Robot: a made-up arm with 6 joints.
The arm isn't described. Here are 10 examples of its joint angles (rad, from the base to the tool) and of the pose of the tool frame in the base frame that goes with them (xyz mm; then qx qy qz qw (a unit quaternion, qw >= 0)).
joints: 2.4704 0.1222 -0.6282 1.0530 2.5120 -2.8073
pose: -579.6 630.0 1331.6 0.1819 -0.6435 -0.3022 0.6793
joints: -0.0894 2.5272 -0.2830 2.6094 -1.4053 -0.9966
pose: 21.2 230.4 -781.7 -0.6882 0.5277 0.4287 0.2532
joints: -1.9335 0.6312 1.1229 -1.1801 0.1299 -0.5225
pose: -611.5 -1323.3 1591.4 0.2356 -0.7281 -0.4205 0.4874
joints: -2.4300 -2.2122 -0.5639 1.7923 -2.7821 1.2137
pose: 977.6 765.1 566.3 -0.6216 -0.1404 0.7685 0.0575
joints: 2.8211 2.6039 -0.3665 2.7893 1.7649 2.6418
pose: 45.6 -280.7 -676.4 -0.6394 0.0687 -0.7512 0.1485
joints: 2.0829 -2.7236 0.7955 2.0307 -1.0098 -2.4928
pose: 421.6 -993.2 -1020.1 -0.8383 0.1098 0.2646 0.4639
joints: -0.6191 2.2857 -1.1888 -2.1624 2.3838 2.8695
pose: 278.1 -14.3 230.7 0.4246 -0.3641 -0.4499 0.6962
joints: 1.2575 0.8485 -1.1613 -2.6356 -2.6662 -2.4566
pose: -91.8 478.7 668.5 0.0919 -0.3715 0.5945 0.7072
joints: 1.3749 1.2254 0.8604 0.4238 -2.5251 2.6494
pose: 594.1 1736.5 755.1 0.3747 -0.2309 -0.6501 0.6195
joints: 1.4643 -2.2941 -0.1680 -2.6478 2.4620 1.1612
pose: -357.1 -1115.8 470.6 0.7035 0.5459 0.0846 0.4472
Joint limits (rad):
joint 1: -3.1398..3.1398
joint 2: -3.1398..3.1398
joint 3: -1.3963..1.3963
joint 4: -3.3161..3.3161
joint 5: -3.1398..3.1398
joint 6: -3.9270..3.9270
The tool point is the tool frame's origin. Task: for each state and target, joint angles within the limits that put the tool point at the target. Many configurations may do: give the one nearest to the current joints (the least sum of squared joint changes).
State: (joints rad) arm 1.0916 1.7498 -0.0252 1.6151 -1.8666 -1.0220
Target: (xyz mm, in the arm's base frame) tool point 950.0 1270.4 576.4
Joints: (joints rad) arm 0.9258 1.0457 -0.0291 1.5877 -1.8666 -1.0220
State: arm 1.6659 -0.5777 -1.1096 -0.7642 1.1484 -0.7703
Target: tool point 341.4 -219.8 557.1
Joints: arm 2.2165 -1.2770 -1.3812 -1.0205 1.1484 -0.7703
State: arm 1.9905 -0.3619 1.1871 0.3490 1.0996 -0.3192
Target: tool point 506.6 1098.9 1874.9
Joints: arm 1.3586 0.4494 0.8096 0.1871 1.0996 -0.3192
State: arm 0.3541 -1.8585 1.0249 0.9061 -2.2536 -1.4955
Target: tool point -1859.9 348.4 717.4
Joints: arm -0.2673 -1.6232 0.9087 0.9544 -2.2536 -1.4955
